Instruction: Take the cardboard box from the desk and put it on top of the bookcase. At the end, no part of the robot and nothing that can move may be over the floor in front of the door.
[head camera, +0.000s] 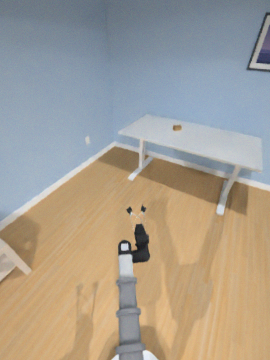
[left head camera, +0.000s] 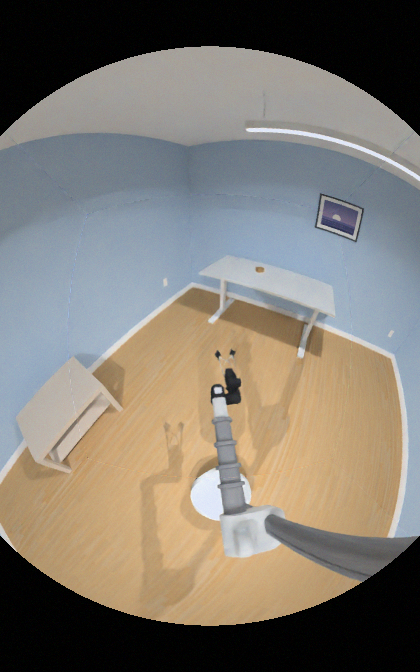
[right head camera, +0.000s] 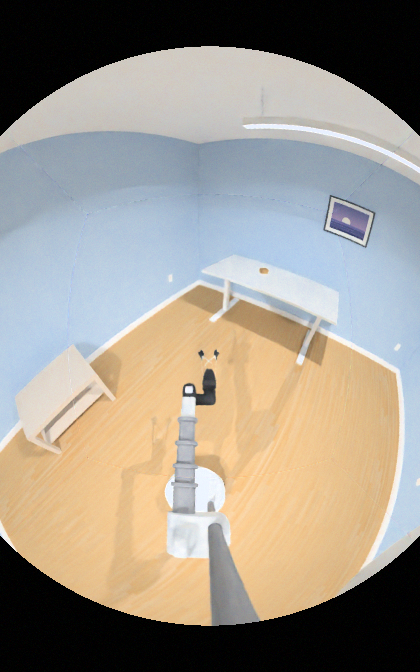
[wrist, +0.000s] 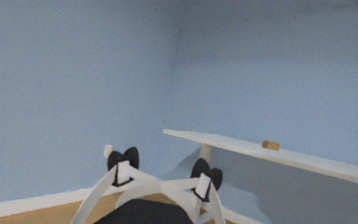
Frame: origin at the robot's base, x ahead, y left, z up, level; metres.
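Seen in the pictures: gripper, fingertip midpoint: (head camera: 136, 206) (wrist: 165, 166).
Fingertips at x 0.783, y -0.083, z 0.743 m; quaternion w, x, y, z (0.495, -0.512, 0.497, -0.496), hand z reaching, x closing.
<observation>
A point is followed by its place in that frame.
The small brown cardboard box (head camera: 177, 128) @[x 2.000, y -0.720, z 0.724 m] (left head camera: 260, 269) (right head camera: 264, 270) (wrist: 271, 145) @[x 1.999, y -0.716, z 0.720 m] sits on the white desk (head camera: 215, 145) @[x 1.601, y -1.023, z 0.693 m] (left head camera: 300, 287) (right head camera: 300, 290) (wrist: 225, 141) @[x 1.965, y -0.404, z 0.693 m], left of its middle and toward the wall. My gripper (head camera: 136, 209) @[x 0.783, y -0.083, z 0.743 m] (left head camera: 225, 354) (right head camera: 208, 354) (wrist: 165, 166) @[x 0.783, y -0.083, z 0.743 m] is open and empty, out in front of the desk and well apart from it. In the wrist view the box is to the right of the fingers, beyond the desk's front edge. The bookcase and the door do not plainly show in these views.
A low beige wooden unit (left head camera: 60, 405) (right head camera: 57, 390) with an open front stands by the left wall. The desk has splayed white feet and stands against the back wall. A framed picture (left head camera: 339, 217) (right head camera: 349, 221) hangs above and to the right. My extended arm (head camera: 128, 310) @[x 0.239, y -0.001, z 0.867 m] (left head camera: 227, 455) (right head camera: 185, 450) reaches toward the desk.
</observation>
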